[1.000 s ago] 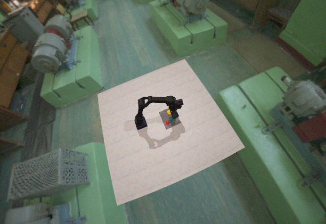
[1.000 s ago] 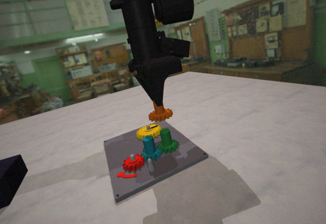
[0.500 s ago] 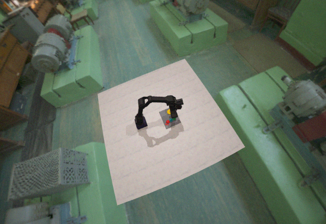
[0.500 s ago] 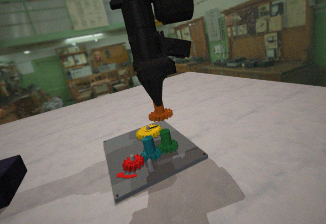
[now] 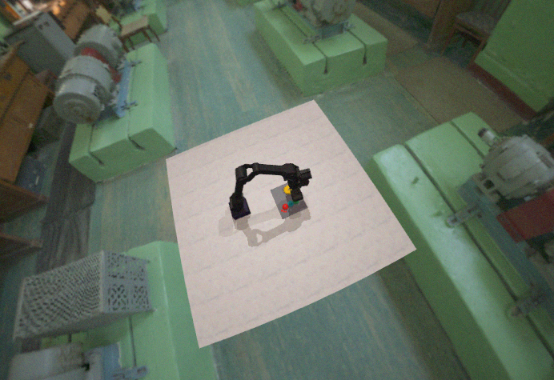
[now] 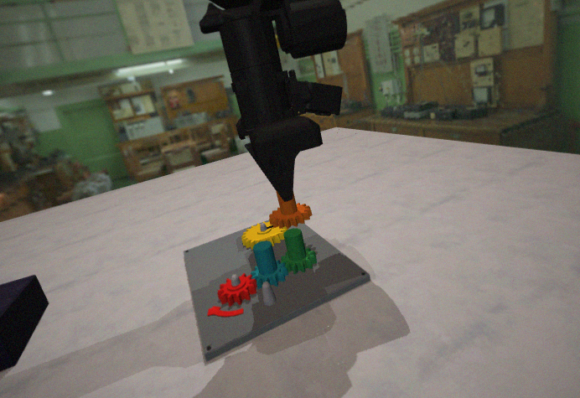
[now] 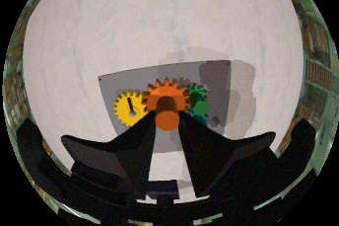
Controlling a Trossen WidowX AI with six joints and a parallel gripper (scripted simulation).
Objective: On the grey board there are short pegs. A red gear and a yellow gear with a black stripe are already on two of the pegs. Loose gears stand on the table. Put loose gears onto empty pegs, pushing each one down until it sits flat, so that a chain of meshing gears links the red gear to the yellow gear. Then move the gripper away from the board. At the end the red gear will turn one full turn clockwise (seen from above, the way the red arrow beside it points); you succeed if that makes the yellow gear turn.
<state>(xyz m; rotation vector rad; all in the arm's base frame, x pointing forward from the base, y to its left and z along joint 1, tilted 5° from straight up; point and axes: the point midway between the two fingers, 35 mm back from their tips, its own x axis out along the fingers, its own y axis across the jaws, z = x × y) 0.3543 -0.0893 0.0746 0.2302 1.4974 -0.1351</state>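
My gripper tip is now 50 mm above the green gear, 40 mm to the left of it and 20 mm past it. The rest, counted from my gripper tip: yellow gear (60 mm below, 50 mm to the left, 20 mm behind); orange gear (10 mm below); teal gear (60 mm behind, 50 mm below, 40 mm to the right).
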